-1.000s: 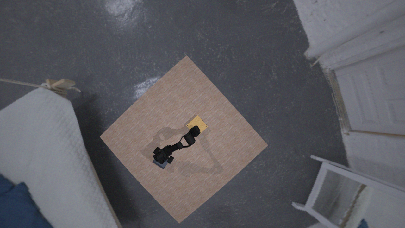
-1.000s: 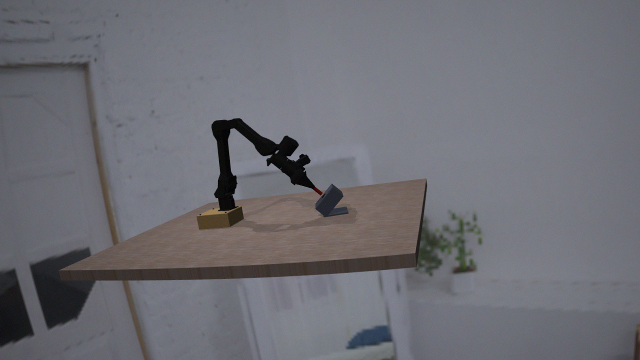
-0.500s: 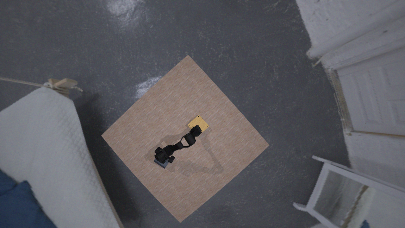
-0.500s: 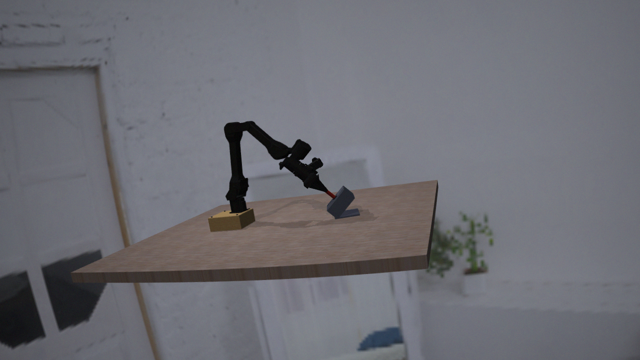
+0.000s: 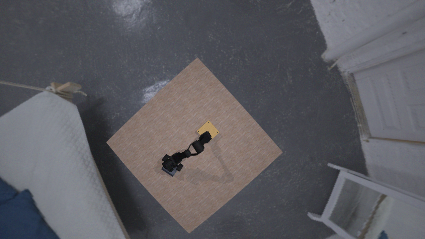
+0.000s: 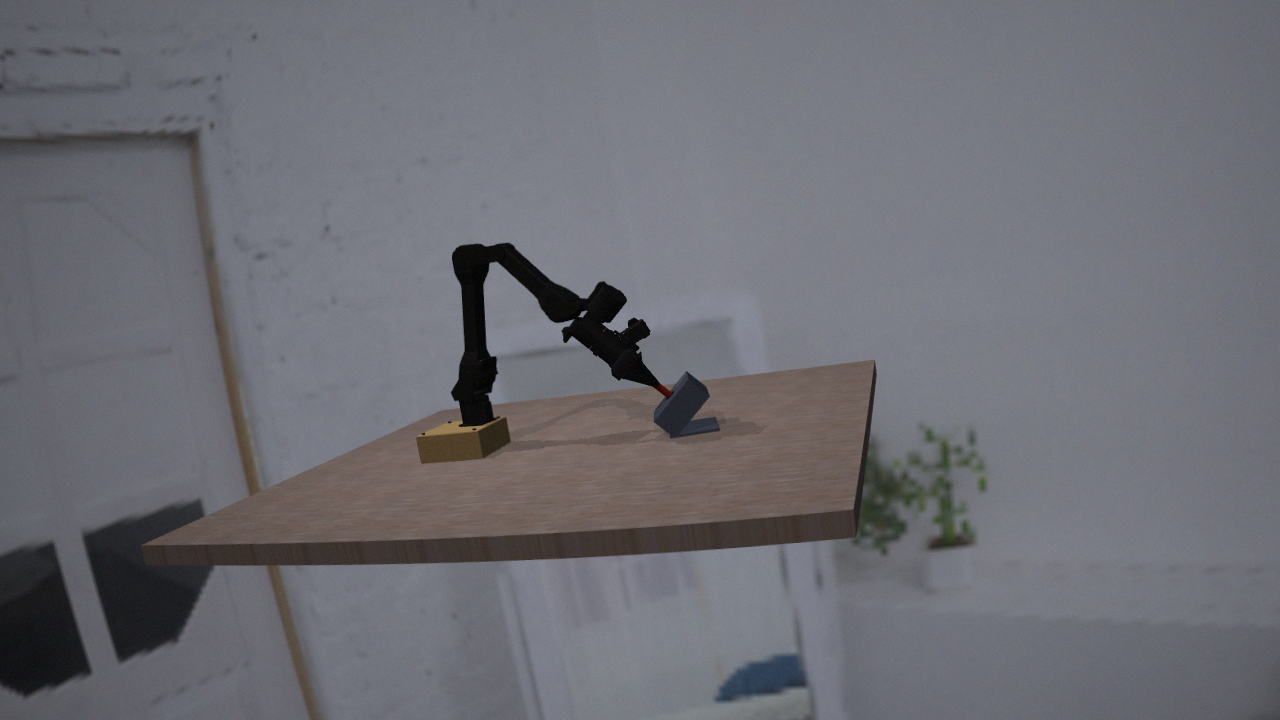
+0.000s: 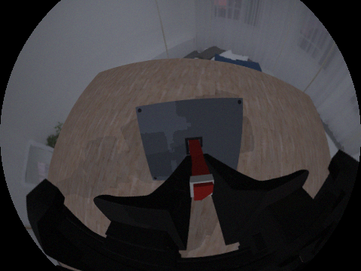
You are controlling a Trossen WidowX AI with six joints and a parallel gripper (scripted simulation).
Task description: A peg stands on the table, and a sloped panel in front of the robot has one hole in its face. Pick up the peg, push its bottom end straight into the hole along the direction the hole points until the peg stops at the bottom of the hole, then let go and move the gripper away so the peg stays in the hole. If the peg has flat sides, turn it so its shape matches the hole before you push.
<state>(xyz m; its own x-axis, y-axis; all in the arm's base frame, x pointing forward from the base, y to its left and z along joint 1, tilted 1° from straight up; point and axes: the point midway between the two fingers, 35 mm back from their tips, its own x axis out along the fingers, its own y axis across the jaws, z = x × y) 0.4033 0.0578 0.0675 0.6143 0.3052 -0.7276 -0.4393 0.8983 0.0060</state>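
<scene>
Right now my gripper tip is 4 cm short of the grey sloped panel, 2 cm to the right of it and 5 cm above it. The rest, counted from my gripper tip: red peg: 1 cm behind, 1 cm above.
</scene>
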